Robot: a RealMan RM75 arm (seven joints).
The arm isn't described. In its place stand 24 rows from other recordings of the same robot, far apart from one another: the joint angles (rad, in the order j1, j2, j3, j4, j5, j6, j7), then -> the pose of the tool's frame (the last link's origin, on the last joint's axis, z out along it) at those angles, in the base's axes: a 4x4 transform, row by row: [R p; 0 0 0 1], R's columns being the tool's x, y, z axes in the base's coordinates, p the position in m.
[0.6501, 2.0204, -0.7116, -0.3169, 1.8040, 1.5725, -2.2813] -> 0.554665 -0.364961 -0.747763 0.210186; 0.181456 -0.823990 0.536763 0.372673; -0.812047 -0.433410 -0.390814 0.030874; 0 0 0 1
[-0.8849, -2.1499, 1.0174, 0.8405, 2.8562, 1.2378, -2.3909] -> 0.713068 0.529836 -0.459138 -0.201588; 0.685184 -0.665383 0.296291 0.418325; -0.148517 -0.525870 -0.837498 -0.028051; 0 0 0 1
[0.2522, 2.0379, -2.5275, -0.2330, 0.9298, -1.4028, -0.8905] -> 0.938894 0.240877 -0.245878 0.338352; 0.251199 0.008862 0.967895 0.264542; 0.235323 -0.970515 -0.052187 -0.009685; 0 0 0 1
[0.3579, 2.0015, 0.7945, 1.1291, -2.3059, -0.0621, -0.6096] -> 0.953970 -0.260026 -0.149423 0.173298; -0.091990 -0.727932 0.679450 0.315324; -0.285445 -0.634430 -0.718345 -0.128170; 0 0 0 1
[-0.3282, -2.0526, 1.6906, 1.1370, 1.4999, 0.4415, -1.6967] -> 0.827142 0.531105 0.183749 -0.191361; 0.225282 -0.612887 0.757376 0.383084; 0.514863 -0.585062 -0.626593 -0.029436; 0 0 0 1
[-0.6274, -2.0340, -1.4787, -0.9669, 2.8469, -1.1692, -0.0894] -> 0.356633 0.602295 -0.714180 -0.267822; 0.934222 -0.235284 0.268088 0.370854; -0.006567 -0.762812 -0.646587 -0.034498; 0 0 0 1
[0.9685, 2.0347, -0.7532, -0.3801, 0.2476, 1.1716, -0.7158] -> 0.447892 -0.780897 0.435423 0.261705; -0.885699 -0.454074 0.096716 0.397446; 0.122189 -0.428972 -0.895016 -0.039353; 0 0 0 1
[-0.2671, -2.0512, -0.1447, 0.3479, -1.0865, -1.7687, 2.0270] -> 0.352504 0.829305 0.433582 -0.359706; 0.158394 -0.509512 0.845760 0.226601; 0.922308 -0.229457 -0.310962 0.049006; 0 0 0 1
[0.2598, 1.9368, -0.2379, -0.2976, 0.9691, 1.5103, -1.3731] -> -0.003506 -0.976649 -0.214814 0.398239; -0.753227 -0.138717 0.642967 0.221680; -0.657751 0.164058 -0.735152 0.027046; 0 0 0 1
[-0.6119, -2.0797, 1.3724, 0.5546, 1.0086, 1.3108, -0.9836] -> 0.640894 0.244204 0.727749 -0.152230; -0.070804 -0.925201 0.372814 0.366502; 0.764357 -0.290462 -0.575665 -0.035070; 0 0 0 1
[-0.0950, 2.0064, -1.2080, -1.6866, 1.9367, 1.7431, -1.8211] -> 0.715345 0.166618 -0.678616 0.161021; 0.393720 -0.898431 0.194441 0.199244; -0.577292 -0.406277 -0.708288 0.107839; 0 0 0 1
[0.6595, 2.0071, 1.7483, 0.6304, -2.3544, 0.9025, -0.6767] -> 0.561944 -0.727170 0.394263 0.294285; -0.825231 -0.460180 0.327456 0.385471; -0.056685 -0.509370 -0.858679 -0.043210; 0 0 0 1
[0.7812, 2.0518, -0.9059, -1.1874, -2.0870, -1.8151, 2.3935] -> 0.764416 -0.605899 -0.220351 0.110426; -0.607716 -0.791276 0.067557 0.366545; -0.215291 0.082269 -0.973078 0.052113; 0 0 0 1
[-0.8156, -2.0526, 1.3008, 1.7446, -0.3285, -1.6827, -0.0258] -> 0.657862 0.649340 -0.381543 -0.060753; 0.709156 -0.363482 0.604135 0.383996; 0.253605 -0.668011 -0.699605 0.086848; 0 0 0 1
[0.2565, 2.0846, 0.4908, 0.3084, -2.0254, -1.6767, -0.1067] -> 0.670027 -0.623355 -0.403103 0.291812; 0.427715 -0.119649 0.895960 0.251838; -0.606732 -0.772731 0.186450 -0.005777; 0 0 0 1
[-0.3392, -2.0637, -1.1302, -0.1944, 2.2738, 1.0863, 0.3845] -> 0.931255 0.334467 -0.144554 -0.384738; 0.090713 0.171416 0.981014 0.308581; 0.352896 -0.926687 0.129292 0.025243; 0 0 0 1
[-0.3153, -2.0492, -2.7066, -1.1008, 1.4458, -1.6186, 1.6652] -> 0.622270 0.536766 0.569792 -0.264118; -0.164663 -0.621847 0.765632 0.306155; 0.765289 -0.570253 -0.298571 0.186601; 0 0 0 1
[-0.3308, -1.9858, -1.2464, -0.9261, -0.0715, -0.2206, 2.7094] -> 0.722090 0.691120 0.030650 -0.254306; 0.269241 -0.321566 0.907802 0.387788; 0.637256 -0.647262 -0.418277 -0.022791; 0 0 0 1
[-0.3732, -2.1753, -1.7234, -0.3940, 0.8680, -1.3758, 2.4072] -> 0.583726 0.462733 0.667190 -0.226057; 0.014218 -0.827412 0.561416 0.292544; 0.811826 -0.318227 -0.489561 -0.075622; 0 0 0 1
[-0.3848, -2.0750, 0.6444, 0.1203, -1.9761, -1.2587, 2.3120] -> 0.444872 0.864851 0.232640 -0.346781; 0.172082 -0.337466 0.925475 0.303612; 0.878907 -0.371685 -0.298955 -0.009305; 0 0 0 1
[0.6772, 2.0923, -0.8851, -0.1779, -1.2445, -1.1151, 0.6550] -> 0.782360 -0.458821 -0.421184 0.243115; -0.029119 -0.702453 0.711134 0.383550; -0.622145 -0.544098 -0.562932 -0.050661; 0 0 0 1
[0.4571, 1.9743, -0.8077, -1.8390, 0.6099, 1.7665, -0.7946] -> 0.801772 -0.472457 0.365987 0.202769; -0.586561 -0.504777 0.633362 0.328097; -0.114494 -0.722485 -0.681840 0.192364; 0 0 0 1
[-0.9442, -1.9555, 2.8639, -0.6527, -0.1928, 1.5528, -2.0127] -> 0.336663 0.931258 0.139340 -0.265072; 0.798990 -0.360826 0.481061 0.403530; 0.498269 -0.050624 -0.865543 0.070868; 0 0 0 1
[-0.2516, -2.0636, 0.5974, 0.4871, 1.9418, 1.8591, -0.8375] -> 0.741656 0.309898 0.594904 -0.314591; 0.104248 -0.929357 0.354158 0.210971; 0.662631 -0.200646 -0.721569 -0.000715; 0 0 0 1
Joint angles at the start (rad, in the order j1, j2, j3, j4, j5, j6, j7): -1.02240 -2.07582 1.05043 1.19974 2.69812 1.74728 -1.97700
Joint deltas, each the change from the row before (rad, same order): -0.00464 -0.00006 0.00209 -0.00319 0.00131 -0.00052 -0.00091; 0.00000 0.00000 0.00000 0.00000 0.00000 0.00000 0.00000; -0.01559 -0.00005 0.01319 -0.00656 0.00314 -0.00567 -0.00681; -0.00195 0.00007 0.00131 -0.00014 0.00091 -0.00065 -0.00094; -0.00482 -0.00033 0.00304 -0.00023 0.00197 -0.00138 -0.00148; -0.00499 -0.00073 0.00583 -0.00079 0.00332 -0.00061 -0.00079; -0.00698 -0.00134 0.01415 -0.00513 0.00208 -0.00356 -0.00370; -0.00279 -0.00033 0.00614 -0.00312 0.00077 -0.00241 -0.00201; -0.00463 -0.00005 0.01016 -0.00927 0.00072 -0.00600 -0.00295; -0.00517 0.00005 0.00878 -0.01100 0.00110 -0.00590 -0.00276; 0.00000 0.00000 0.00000 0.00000 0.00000 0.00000 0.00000; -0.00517 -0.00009 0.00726 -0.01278 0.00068 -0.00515 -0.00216; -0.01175 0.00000 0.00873 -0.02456 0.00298 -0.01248 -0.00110; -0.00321 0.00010 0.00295 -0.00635 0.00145 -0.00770 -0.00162
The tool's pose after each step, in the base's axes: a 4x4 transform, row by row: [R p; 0 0 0 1], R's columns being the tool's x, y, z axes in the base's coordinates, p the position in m. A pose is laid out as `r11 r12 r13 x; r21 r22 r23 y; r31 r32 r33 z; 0 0 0 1`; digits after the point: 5 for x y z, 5 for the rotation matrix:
0.92554 0.01774 -0.37823 -0.08406; 0.10414 -0.97231 0.20923 0.40729; -0.36404 -0.23304 -0.90176 0.03437; 0 0 0 1
0.92554 0.01774 -0.37823 -0.08406; 0.10414 -0.97231 0.20923 0.40729; -0.36404 -0.23304 -0.90176 0.03437; 0 0 0 1
0.92299 0.00311 -0.38482 -0.07838; 0.09200 -0.97275 0.21280 0.40855; -0.37367 -0.23182 -0.89813 0.03207; 0 0 0 1
0.92260 0.00110 -0.38575 -0.07763; 0.09067 -0.97260 0.21409 0.40877; -0.37494 -0.23250 -0.89742 0.03198; 0 0 0 1
0.92186 -0.00447 -0.38749 -0.07571; 0.08639 -0.97239 0.21676 0.40918; -0.37777 -0.23330 -0.89603 0.03159; 0 0 0 1
0.91981 -0.01195 -0.39217 -0.07386; 0.08027 -0.97267 0.21790 0.40931; -0.38406 -0.23191 -0.89371 0.03070; 0 0 0 1
0.91624 -0.02197 -0.40004 -0.07129; 0.07117 -0.97369 0.21647 0.40923; -0.39427 -0.22681 -0.89057 0.02792; 0 0 0 1
0.91465 -0.02542 -0.40344 -0.07041; 0.06821 -0.97401 0.21600 0.40929; -0.39844 -0.22509 -0.88915 0.02670; 0 0 0 1
0.91192 -0.02931 -0.40932 -0.06957; 0.06466 -0.97472 0.21386 0.40963; -0.40524 -0.22149 -0.88697 0.02429; 0 0 0 1
0.90914 -0.03174 -0.41528 -0.06897; 0.06228 -0.97552 0.21092 0.41003; -0.41181 -0.21762 -0.88490 0.02189; 0 0 0 1
0.90914 -0.03174 -0.41528 -0.06897; 0.06228 -0.97552 0.21092 0.41003; -0.41181 -0.21762 -0.88490 0.02189; 0 0 0 1
0.90653 -0.03213 -0.42092 -0.06875; 0.06097 -0.97668 0.20587 0.41032; -0.41772 -0.21229 -0.88343 0.01937; 0 0 0 1
0.90266 -0.03518 -0.42891 -0.06788; 0.05742 -0.97790 0.20106 0.41169; -0.42650 -0.20612 -0.88069 0.01536; 0 0 0 1
0.90200 -0.03718 -0.43013 -0.06740; 0.05710 -0.97726 0.20422 0.41265; -0.42794 -0.20877 -0.87937 0.01435; 0 0 0 1

